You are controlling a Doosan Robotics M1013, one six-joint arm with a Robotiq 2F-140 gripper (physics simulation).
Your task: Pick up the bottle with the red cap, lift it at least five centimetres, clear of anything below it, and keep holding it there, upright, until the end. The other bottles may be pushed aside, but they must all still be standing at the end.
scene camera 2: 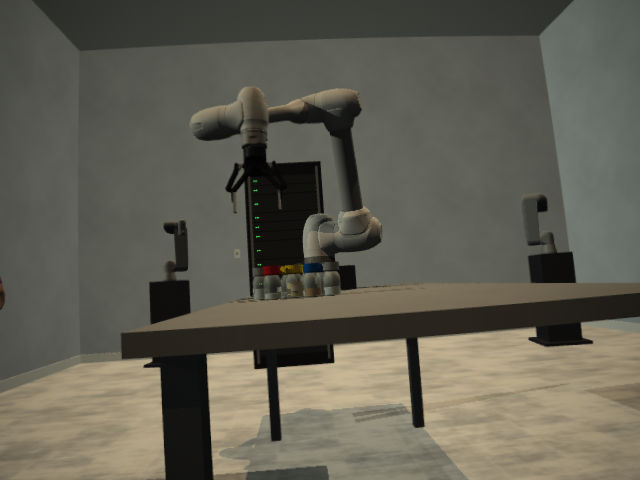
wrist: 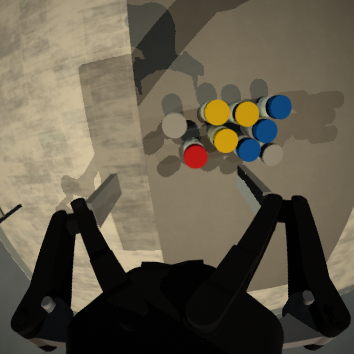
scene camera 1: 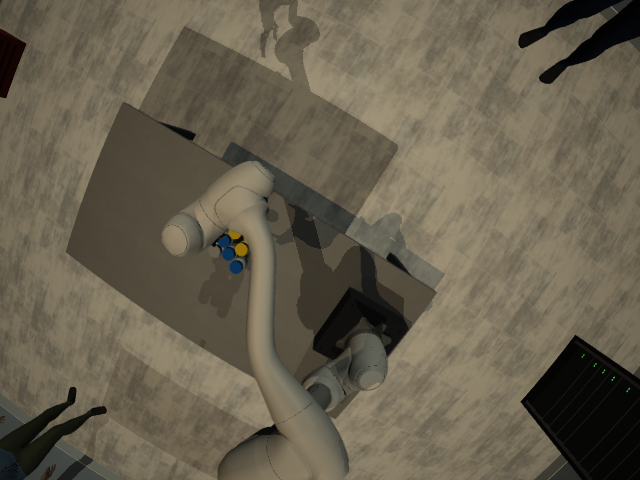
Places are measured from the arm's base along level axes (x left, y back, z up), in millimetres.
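Pixels of known places: gripper, fingertip midpoint: [scene camera 2: 257, 211] [wrist: 176, 179]; arm's base, origin of the base link: [scene camera 1: 363, 341].
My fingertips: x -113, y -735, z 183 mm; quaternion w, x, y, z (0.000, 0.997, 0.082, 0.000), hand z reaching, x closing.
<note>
Ahead of a thing's pixels: the offset from my fingertips to its middle.
The bottle with the red cap @[dx +41, dy -25, dz -238 mm] [scene camera 2: 271, 284] [wrist: 195, 156] stands upright on the table [scene camera 1: 129, 170] [scene camera 2: 361, 320] [wrist: 200, 225], at the group's edge. Close by are a grey-capped bottle @[dx -13, dy +41, dz -238 mm] [wrist: 174, 125] and a yellow-capped bottle @[dx +105, dy +19, dz -238 mm] [wrist: 225, 140]. Scene camera 1 does not show the red cap; the arm covers that area. My gripper [scene camera 2: 257, 209] [wrist: 176, 179] is wide open and empty, pointing down high above the bottles. In the wrist view the red cap appears between the two fingers sideways, slightly beyond their tips. In scene camera 1 the gripper is hidden under the arm.
Two more yellow-capped bottles @[dx +76, dy +78, dz -238 mm] [wrist: 217, 112] @[dx +142, dy +83, dz -238 mm] [wrist: 247, 114], blue-capped bottles @[dx +220, dy +112, dz -238 mm] [wrist: 279, 107] @[dx +197, dy +53, dz -238 mm] [wrist: 264, 130] @[dx +165, dy +4, dz -238 mm] [wrist: 248, 150] and a second grey-capped bottle @[dx +228, dy -1, dz -238 mm] [wrist: 272, 155] stand upright, closely grouped. The arm's black base block [scene camera 1: 330, 325] is at the table's right end. A black rack [scene camera 2: 319, 191] stands behind.
</note>
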